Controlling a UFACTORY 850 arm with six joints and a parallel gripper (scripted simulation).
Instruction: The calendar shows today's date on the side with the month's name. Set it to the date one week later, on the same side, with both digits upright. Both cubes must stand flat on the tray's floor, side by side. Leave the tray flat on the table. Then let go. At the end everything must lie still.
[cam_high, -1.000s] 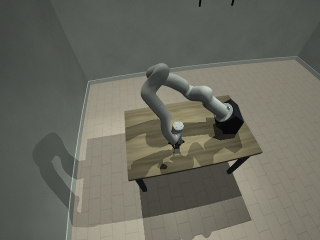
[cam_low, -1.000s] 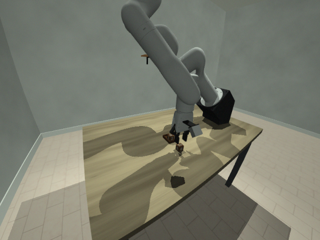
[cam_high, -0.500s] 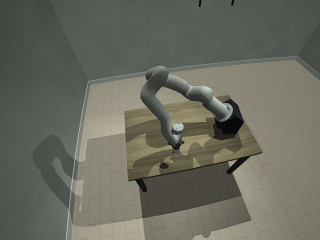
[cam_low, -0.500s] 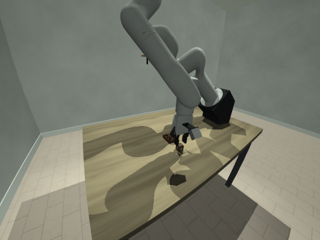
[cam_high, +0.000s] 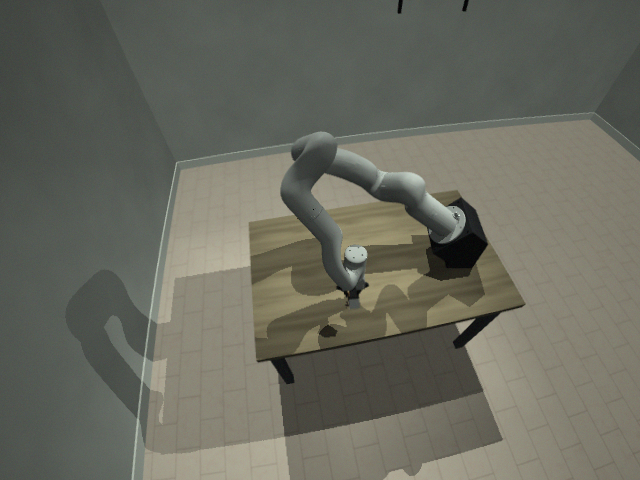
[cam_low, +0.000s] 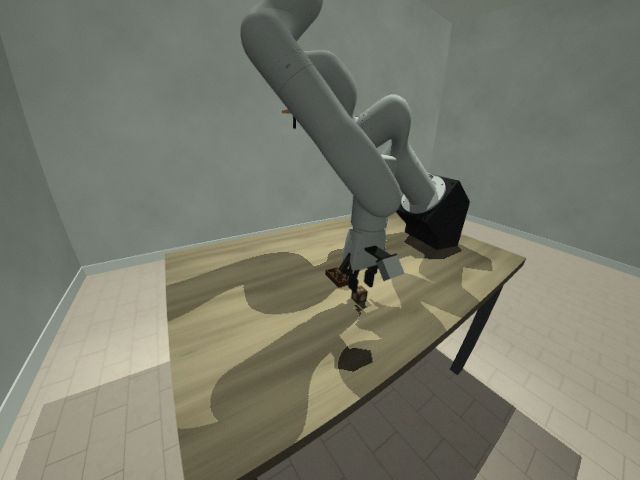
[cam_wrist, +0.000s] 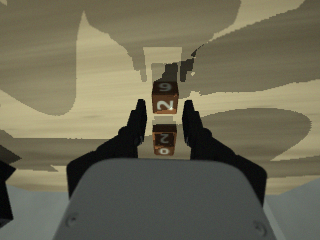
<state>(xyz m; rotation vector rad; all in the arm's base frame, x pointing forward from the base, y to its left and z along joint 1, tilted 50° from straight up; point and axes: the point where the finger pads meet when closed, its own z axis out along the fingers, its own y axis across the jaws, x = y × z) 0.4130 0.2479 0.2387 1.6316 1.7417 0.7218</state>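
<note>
Now: hand 9 cm to the left of the brown digit cube and 3 cm above it. Round my hand: brown tray: 11 cm to the right, 5 cm below.
</note>
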